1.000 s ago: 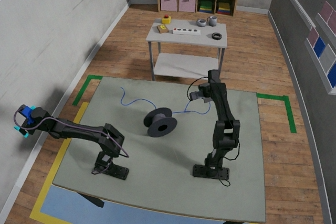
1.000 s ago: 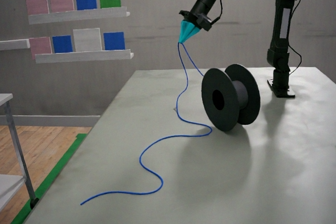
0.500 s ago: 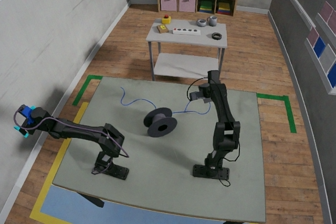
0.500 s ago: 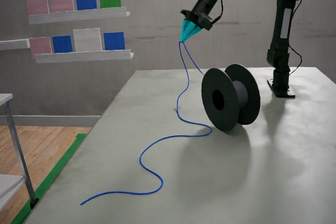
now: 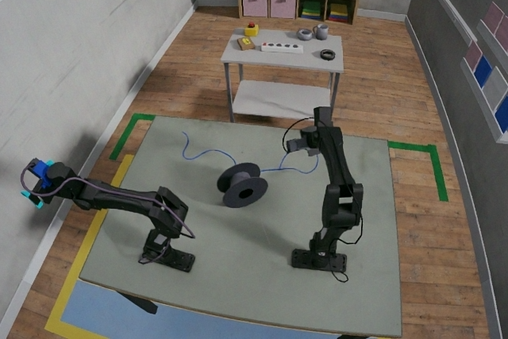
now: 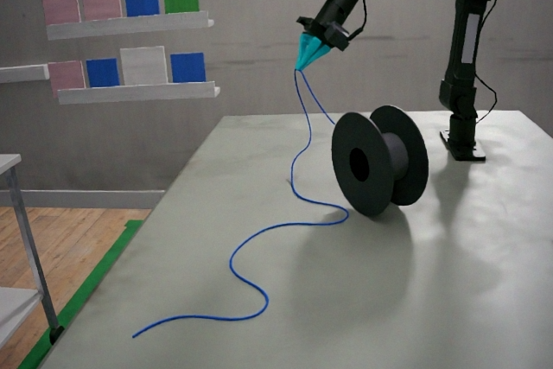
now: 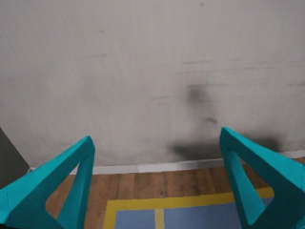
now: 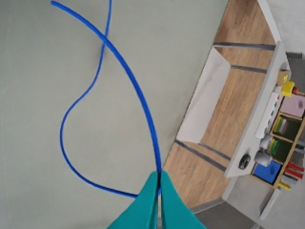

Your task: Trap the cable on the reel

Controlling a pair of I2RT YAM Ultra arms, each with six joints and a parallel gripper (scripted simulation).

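My left gripper is now 65 cm to the left of the dark reel, 31 cm above it and 22 cm short of it.
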